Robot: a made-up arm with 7 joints. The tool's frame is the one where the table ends. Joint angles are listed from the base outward.
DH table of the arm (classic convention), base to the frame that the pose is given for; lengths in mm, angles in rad. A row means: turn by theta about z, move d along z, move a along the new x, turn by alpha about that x. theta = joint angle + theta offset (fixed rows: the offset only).
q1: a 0  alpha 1.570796  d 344  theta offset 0
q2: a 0  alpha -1.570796  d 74  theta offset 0
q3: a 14  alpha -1.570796  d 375  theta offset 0
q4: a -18  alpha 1.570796  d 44  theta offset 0
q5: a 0  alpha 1.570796  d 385  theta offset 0
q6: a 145  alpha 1.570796  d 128  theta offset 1.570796
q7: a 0  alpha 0  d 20  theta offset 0
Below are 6 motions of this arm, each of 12 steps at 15 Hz.
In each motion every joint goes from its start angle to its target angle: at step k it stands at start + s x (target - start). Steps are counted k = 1, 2, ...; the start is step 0. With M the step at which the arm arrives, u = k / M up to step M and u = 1 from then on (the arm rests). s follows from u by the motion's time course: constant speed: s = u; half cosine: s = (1 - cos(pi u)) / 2; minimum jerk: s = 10 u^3 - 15 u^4 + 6 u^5.
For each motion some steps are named. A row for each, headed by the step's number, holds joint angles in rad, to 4 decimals.
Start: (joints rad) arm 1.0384 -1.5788 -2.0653 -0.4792 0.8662 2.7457 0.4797
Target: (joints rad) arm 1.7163 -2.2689 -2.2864 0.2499 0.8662 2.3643 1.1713
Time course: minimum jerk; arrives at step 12
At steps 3, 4, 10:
3: 1.1086 -1.6502 -2.0882 -0.4037 0.8662 2.7062 0.5513
4: 1.1807 -1.7236 -2.1117 -0.3262 0.8662 2.6657 0.6249
10: 1.6922 -2.2444 -2.2786 0.2240 0.8662 2.3778 1.1468

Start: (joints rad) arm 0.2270 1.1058 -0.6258 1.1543 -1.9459 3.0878 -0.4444
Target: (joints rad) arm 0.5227 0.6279 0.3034 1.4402 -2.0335 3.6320 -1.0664
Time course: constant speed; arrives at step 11
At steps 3, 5, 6, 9, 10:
3: 0.3076 0.9755 -0.3724 1.2323 -1.9698 3.2362 -0.6140
5: 0.3614 0.8886 -0.2034 1.2843 -1.9857 3.3352 -0.7271
6: 0.3883 0.8451 -0.1190 1.3102 -1.9937 3.3846 -0.7837
9: 0.4689 0.7148 0.1345 1.3882 -2.0176 3.5331 -0.9533
10: 0.4958 0.6713 0.2189 1.4142 -2.0255 3.5825 -1.0099

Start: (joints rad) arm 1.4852 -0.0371 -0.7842 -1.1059 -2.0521 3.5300 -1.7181
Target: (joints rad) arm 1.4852 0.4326 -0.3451 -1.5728 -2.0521 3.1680 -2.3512
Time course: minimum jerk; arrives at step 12
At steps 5, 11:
5: 1.4852 0.1257 -0.6320 -1.2677 -2.0521 3.4045 -1.9375
11: 1.4852 0.4302 -0.3473 -1.5704 -2.0521 3.1698 -2.3480

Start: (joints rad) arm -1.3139 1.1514 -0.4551 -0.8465 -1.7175 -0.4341 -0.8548
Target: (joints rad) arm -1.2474 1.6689 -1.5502 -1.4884 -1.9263 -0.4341 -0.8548
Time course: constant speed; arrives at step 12
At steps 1, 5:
1: -1.3084 1.1945 -0.5464 -0.9000 -1.7349 -0.4341 -0.8548
5: -1.2862 1.3670 -0.9114 -1.1140 -1.8045 -0.4341 -0.8548

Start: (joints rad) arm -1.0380 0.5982 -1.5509 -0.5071 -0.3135 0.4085 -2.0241
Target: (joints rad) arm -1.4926 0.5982 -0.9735 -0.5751 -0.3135 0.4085 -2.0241
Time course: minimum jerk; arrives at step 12
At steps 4, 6, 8, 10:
4: -1.1334 0.5982 -1.4297 -0.5214 -0.3135 0.4085 -2.0241
6: -1.2653 0.5982 -1.2622 -0.5411 -0.3135 0.4085 -2.0241
8: -1.3972 0.5982 -1.0947 -0.5608 -0.3135 0.4085 -2.0241
10: -1.4765 0.5982 -0.9940 -0.5727 -0.3135 0.4085 -2.0241

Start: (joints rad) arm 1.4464 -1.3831 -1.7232 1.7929 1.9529 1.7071 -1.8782
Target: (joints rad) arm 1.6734 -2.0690 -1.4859 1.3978 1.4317 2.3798 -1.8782
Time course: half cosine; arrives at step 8
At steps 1, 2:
1: 1.4550 -1.4092 -1.7142 1.7779 1.9331 1.7327 -1.8782
2: 1.4796 -1.4835 -1.6884 1.7350 1.8766 1.8056 -1.8782

